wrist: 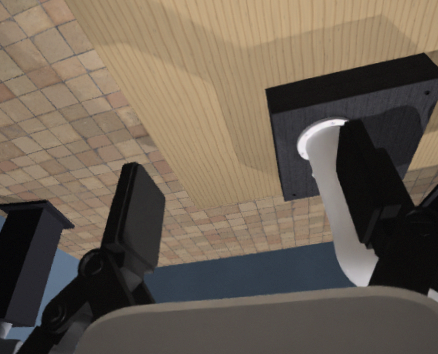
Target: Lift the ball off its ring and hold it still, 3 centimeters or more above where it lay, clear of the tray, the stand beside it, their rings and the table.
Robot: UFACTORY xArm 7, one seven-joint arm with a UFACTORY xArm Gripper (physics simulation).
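Where they show: gripper, fingertip midpoint: (240, 163); arm's base, link origin: (326, 139).
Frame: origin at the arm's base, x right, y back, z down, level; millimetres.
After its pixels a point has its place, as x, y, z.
Note:
The ball, its ring, the tray and the stand do not show in the wrist view. My gripper (240, 163) {-207, -337, -328} is open, with nothing between its fingers. One dark finger stands at the left and the other at the right. The right finger hides part of a white column behind it. How far the gripper is from the ball cannot be told.
A wooden table top (200, 115) {-266, -26, 84} carries a black base plate (300, 175) {-38, 121, -1} at the right, with the white column (330, 185) {-38, -28, -138} rising from it. A dark box-shaped thing (25, 265) is at the lower left. A tiled floor (60, 115) lies beyond the table's edge.

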